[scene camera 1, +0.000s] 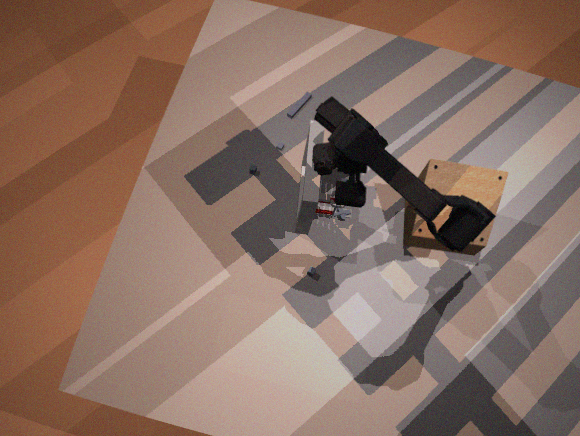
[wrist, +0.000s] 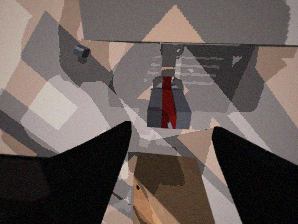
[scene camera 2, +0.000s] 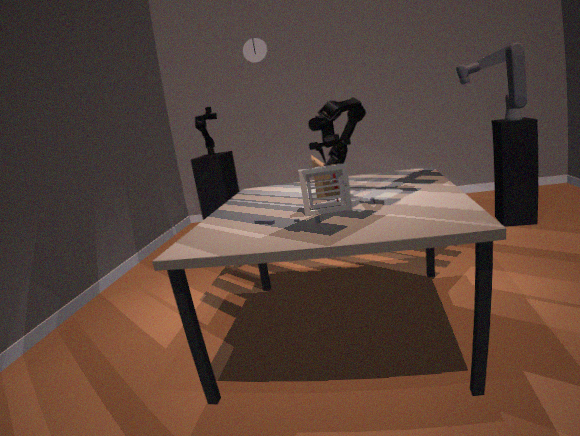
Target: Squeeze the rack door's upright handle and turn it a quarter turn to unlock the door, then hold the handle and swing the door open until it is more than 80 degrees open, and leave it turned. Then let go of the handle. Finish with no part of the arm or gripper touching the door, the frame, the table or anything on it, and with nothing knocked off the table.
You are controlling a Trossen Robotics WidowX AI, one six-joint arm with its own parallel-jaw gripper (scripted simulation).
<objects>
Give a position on a white rack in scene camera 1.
309,196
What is my gripper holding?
Nothing.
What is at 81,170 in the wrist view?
My gripper.
</objects>
